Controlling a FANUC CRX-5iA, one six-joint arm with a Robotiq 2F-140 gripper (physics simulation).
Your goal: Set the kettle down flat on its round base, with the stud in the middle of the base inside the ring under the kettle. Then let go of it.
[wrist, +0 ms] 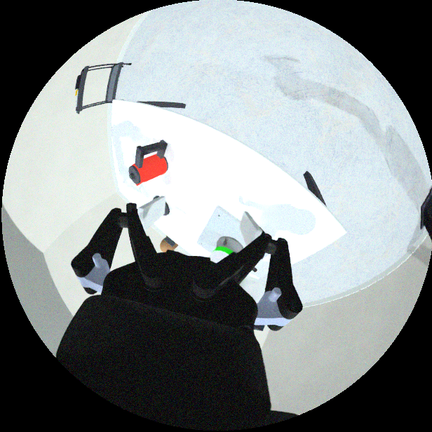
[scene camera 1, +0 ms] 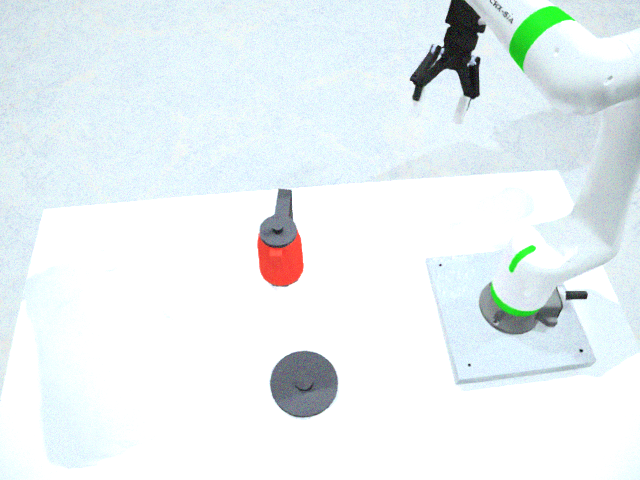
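Note:
The red kettle [scene camera 1: 280, 264] [wrist: 152, 168] with a dark lid and handle stands upright on the table, off its base. In the scene view its handle points to the back edge. The ring under it is hidden. The round dark base [scene camera 1: 286, 395] [wrist: 167, 208] lies flat nearer the front, with its stud [scene camera 1: 304, 385] in the middle; in the wrist view a finger covers most of the base. My gripper [scene camera 1: 438, 110] [wrist: 202, 211] is open and empty, high up and well apart from the kettle, to its upper right in the scene view.
The white table [scene camera 1: 155, 232] [wrist: 215, 160] bears the grey mounting plate [scene camera 1: 449, 320] [wrist: 214, 225] with the arm's foot, right of the kettle and base in the scene view. A dark frame [wrist: 114, 82] stands beyond the table's far corner in the wrist view.

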